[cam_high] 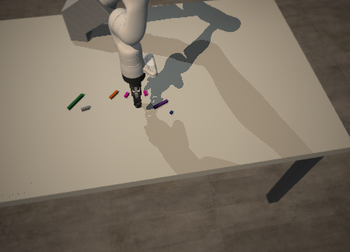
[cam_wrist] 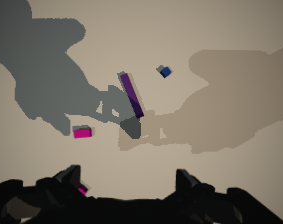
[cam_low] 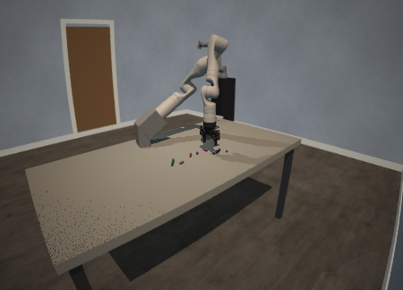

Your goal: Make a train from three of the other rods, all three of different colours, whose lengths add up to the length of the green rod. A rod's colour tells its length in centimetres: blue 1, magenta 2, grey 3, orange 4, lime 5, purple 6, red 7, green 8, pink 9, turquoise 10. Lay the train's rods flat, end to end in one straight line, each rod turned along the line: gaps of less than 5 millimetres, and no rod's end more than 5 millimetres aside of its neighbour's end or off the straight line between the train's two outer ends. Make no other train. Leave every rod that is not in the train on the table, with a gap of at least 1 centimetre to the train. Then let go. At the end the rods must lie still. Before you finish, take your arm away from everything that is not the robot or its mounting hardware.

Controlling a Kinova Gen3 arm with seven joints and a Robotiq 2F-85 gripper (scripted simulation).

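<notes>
Right now the blue rod is 12 cm to the left of my hand, 7 cm below it and 2 cm ahead of it. The rest, counted from my hand: orange rod 10 cm to the right, 7 cm below, 6 cm behind; then grey rod 20 cm to the right, 7 cm below, 1 cm ahead; then purple rod 8 cm to the left, 7 cm below, 2 cm behind.
</notes>
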